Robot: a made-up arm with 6 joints.
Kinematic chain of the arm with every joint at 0, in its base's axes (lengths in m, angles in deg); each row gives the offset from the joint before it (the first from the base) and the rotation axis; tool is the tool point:
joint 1: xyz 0 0 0.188 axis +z
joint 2: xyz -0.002 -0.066 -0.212 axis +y
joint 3: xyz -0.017 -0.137 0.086 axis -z
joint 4: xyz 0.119 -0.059 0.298 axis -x
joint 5: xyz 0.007 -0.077 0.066 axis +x
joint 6: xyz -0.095 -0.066 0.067 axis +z
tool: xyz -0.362 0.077 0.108
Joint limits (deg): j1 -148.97..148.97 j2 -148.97..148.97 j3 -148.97..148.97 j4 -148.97..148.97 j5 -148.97..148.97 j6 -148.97..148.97
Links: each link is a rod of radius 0.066 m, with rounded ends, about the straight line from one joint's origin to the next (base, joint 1, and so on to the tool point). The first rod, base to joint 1, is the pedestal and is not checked.
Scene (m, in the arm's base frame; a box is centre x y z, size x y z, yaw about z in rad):
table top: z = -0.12
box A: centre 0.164 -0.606 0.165 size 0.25 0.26 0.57 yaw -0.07
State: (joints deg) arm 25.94 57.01 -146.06 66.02 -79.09 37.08
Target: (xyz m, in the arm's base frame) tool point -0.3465 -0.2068 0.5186
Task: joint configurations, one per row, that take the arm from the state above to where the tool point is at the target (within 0.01 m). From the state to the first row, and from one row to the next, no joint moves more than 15 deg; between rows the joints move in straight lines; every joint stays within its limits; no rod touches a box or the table.
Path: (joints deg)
1: 23.20 44.79 -132.54 60.05 -79.25 44.26
2: 20.46 32.56 -119.03 54.07 -79.41 51.45
3: 17.73 20.34 -105.51 48.10 -79.57 58.63
4: 4.88 21.54 -101.05 58.65 -82.09 66.33
5: -7.96 22.75 -96.59 69.19 -84.61 74.03
6: -20.80 23.96 -92.13 79.74 -87.13 81.73

